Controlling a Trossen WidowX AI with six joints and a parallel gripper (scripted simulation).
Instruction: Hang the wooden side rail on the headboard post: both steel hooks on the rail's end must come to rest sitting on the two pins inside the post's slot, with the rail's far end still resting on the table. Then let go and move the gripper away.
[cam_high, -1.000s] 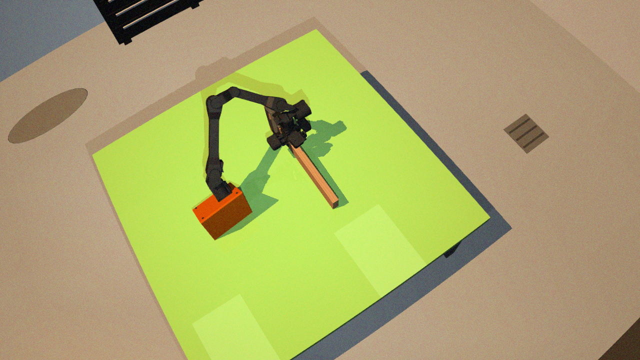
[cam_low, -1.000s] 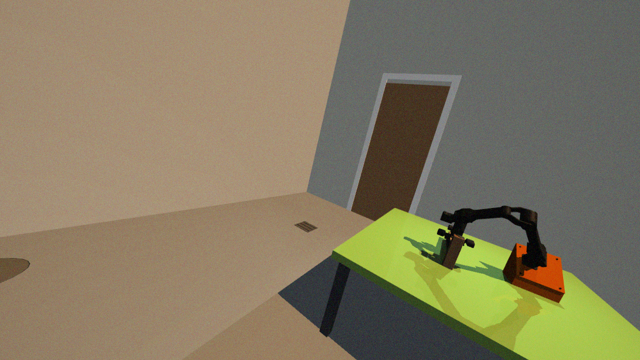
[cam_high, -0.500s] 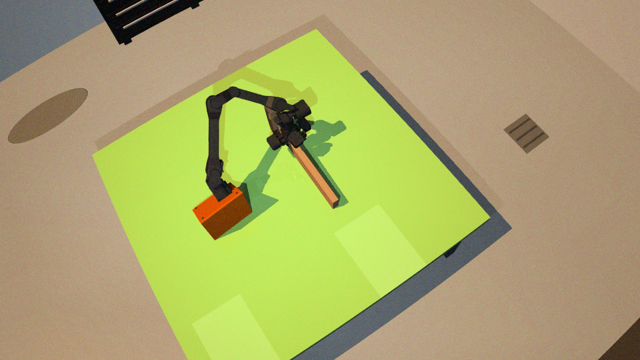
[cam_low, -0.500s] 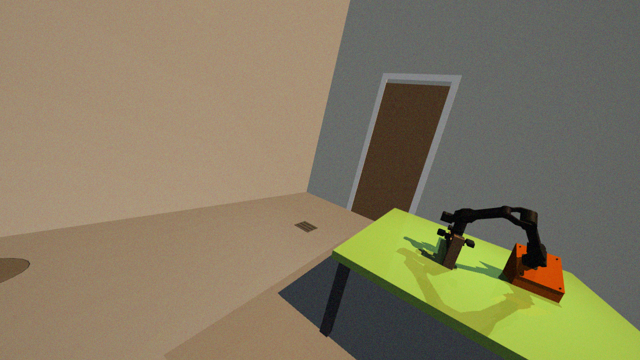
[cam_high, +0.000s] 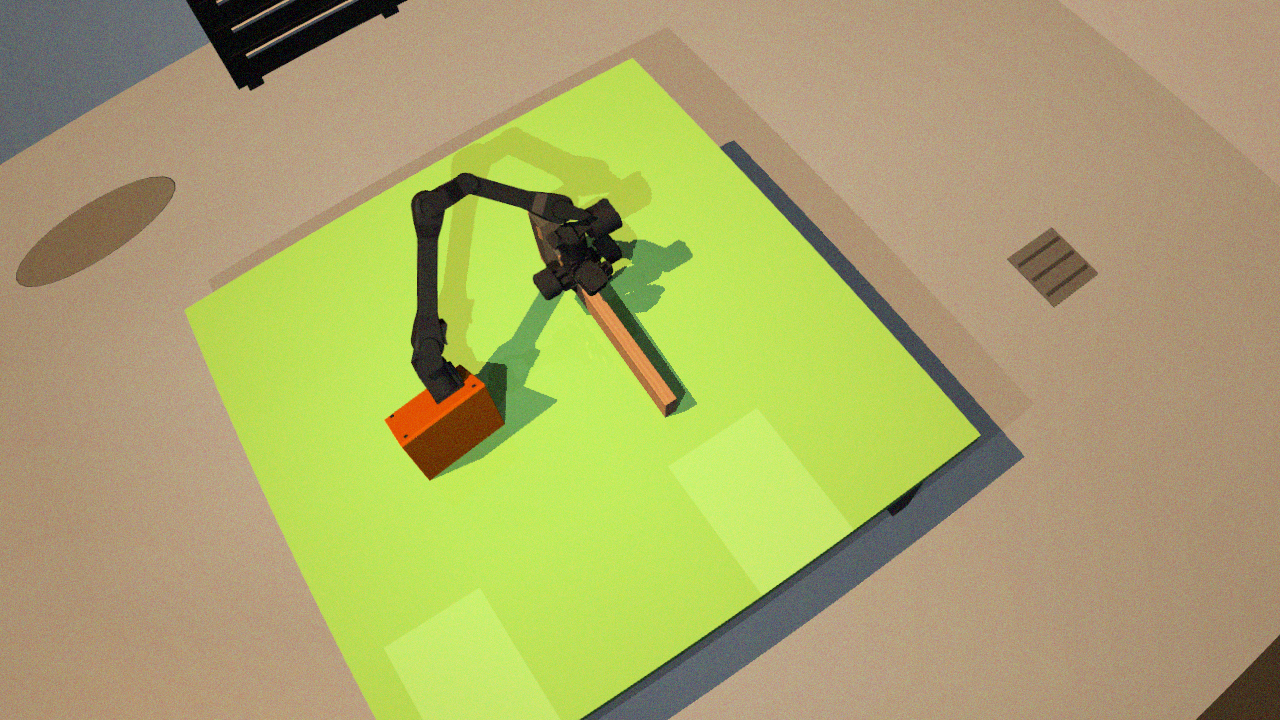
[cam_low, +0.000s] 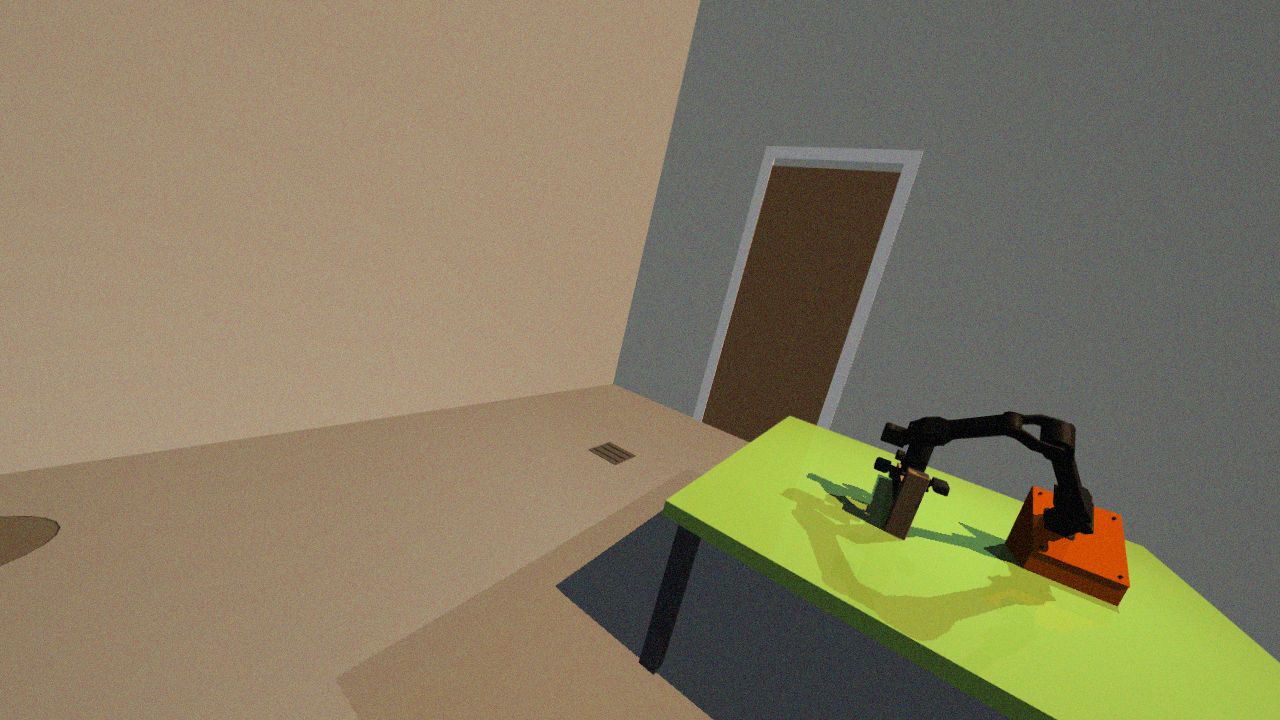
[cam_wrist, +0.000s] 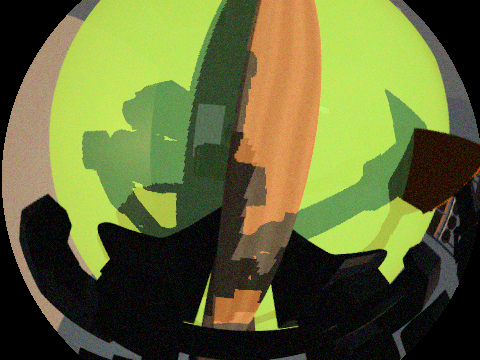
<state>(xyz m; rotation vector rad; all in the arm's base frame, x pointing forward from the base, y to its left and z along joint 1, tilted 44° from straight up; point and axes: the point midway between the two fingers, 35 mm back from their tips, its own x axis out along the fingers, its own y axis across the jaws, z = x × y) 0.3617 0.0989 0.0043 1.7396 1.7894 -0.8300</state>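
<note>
The headboard post lies 120 mm to the left of my gripper tip, 40 mm above it and 10 mm ahead of it.
</note>
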